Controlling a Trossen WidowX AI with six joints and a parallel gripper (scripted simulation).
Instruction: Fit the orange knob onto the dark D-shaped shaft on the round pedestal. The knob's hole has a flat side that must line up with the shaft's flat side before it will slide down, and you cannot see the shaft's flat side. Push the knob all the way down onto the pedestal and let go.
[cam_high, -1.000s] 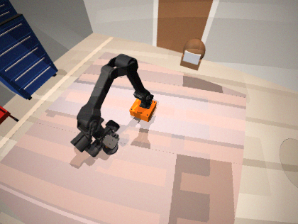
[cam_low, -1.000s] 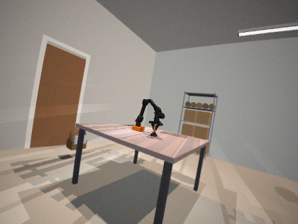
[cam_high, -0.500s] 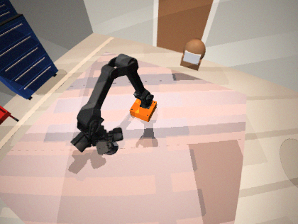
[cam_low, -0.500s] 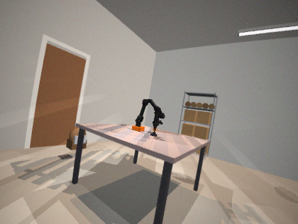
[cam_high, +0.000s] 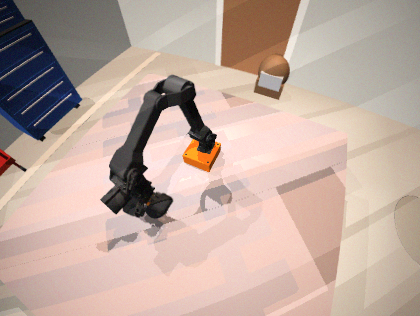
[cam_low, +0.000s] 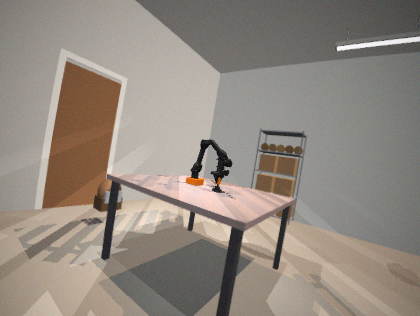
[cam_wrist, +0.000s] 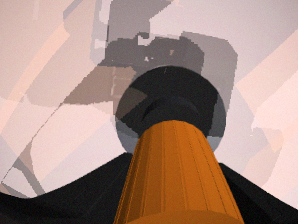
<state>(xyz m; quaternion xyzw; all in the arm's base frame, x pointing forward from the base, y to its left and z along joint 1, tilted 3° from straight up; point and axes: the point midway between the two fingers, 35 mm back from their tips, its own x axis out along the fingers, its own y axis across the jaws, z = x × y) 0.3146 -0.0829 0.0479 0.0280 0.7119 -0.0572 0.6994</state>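
Now: gripper tip 2 cm below the orange knob. The rest, counted from my gripper tip: round pedestal: 4 cm below.
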